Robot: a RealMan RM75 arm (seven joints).
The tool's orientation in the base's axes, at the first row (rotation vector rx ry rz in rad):
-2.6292, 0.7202, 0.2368
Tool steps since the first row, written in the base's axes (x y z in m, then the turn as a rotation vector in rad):
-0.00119, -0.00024, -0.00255, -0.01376, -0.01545, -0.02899
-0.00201, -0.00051, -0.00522, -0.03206, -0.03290, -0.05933
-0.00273, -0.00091, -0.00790, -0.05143, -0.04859, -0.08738
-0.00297, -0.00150, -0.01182, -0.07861, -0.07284, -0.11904
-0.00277, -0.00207, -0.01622, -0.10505, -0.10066, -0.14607
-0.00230, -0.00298, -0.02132, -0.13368, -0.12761, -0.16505
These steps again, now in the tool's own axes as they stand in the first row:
-0.00023, 0.00166, 0.00227, 0.00287, 0.02901, 0.02046
-0.00011, 0.00319, 0.00462, 0.00313, 0.06240, 0.04156
0.00016, 0.00478, 0.00691, 0.00108, 0.09419, 0.06138
0.00126, 0.00668, 0.01022, -0.00282, 0.13798, 0.08129
0.00284, 0.00850, 0.01395, -0.00569, 0.18264, 0.09547
0.00500, 0.01068, 0.01816, -0.01295, 0.22506, 0.10285

